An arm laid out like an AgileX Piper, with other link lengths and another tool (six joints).
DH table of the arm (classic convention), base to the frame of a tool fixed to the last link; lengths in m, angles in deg. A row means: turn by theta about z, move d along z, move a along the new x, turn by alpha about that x. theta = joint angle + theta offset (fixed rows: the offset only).
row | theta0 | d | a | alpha
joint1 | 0 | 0.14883 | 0 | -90
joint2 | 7.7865 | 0 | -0.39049 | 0
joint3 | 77.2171 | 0 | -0.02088 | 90
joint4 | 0 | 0.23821 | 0 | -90
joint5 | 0 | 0 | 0 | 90
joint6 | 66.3 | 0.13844 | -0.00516 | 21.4
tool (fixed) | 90 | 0.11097 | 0 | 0
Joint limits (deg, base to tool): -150..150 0..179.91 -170..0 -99.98..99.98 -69.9..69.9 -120..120
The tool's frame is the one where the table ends.
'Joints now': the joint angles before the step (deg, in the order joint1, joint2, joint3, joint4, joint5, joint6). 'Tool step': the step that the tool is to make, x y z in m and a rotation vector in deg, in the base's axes. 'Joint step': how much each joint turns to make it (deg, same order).
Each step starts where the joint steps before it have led.
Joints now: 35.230, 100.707, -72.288, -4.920, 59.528, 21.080
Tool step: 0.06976, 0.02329, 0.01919, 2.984, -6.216, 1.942
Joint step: -2.418, 5.179, -12.780, -0.182, 0.443, -4.419
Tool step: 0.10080, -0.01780, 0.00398, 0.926, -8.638, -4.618
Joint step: -6.568, 7.585, -12.473, -3.364, -3.191, -0.838
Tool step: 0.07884, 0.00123, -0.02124, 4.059, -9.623, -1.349
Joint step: -3.583, 5.936, -2.820, -0.766, -13.720, -0.001
